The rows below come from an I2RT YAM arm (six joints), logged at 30 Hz.
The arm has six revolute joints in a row. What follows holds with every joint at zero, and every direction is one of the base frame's. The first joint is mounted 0.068 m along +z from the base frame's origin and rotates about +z. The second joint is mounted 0.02 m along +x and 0.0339 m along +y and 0.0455 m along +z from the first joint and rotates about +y. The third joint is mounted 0.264 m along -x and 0.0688 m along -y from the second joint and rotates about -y. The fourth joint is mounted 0.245 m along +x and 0.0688 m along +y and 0.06 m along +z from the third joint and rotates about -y. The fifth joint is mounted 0.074 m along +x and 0.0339 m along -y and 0.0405 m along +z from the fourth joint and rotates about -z. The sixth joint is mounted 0.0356 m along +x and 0.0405 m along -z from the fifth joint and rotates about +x. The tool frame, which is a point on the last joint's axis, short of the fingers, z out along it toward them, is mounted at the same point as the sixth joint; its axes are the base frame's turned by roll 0, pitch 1.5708 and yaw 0 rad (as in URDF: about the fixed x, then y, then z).
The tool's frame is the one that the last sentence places.
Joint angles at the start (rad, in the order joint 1, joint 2, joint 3, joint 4, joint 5, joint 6):
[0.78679, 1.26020, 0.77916, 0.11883, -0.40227, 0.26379]
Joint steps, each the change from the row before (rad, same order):
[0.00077, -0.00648, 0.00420, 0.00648, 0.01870, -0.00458]
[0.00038, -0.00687, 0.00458, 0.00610, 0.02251, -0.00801]
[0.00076, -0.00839, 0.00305, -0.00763, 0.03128, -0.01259]
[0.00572, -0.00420, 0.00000, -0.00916, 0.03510, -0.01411]
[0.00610, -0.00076, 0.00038, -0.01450, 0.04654, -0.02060]
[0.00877, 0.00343, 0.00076, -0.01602, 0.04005, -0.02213]
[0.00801, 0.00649, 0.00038, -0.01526, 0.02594, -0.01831]
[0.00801, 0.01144, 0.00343, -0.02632, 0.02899, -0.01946]
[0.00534, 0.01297, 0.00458, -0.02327, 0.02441, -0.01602]
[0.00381, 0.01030, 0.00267, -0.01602, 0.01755, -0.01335]
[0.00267, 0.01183, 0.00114, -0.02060, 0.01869, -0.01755]
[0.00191, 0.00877, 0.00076, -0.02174, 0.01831, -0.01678]
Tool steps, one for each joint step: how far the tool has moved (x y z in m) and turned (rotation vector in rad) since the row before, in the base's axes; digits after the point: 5 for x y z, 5 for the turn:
[0.00019, -0.00038, 0.00372, 0.00602, -0.02075, -0.01531]
[0.00032, -0.00058, 0.00392, 0.00429, -0.02469, -0.01841]
[-0.00012, -0.00130, 0.00237, -0.00924, -0.02075, -0.02509]
[-0.00080, -0.00020, 0.00004, -0.01729, -0.01661, -0.02323]
[-0.00026, -0.00009, -0.00130, -0.02940, -0.01890, -0.03132]
[-0.00061, 0.00093, -0.00238, -0.03345, -0.01504, -0.02141]
[-0.00060, 0.00135, -0.00319, -0.03092, -0.00676, -0.00964]
[-0.00017, 0.00165, -0.00454, -0.04247, -0.00002, -0.01124]
[0.00048, 0.00150, -0.00421, -0.03832, 0.00175, -0.01018]
[0.00037, 0.00110, -0.00343, -0.02955, 0.00029, -0.00603]
[0.00046, 0.00066, -0.00479, -0.03810, 0.00185, -0.00567]
[0.00018, 0.00005, -0.00418, -0.03686, 0.00143, -0.00572]

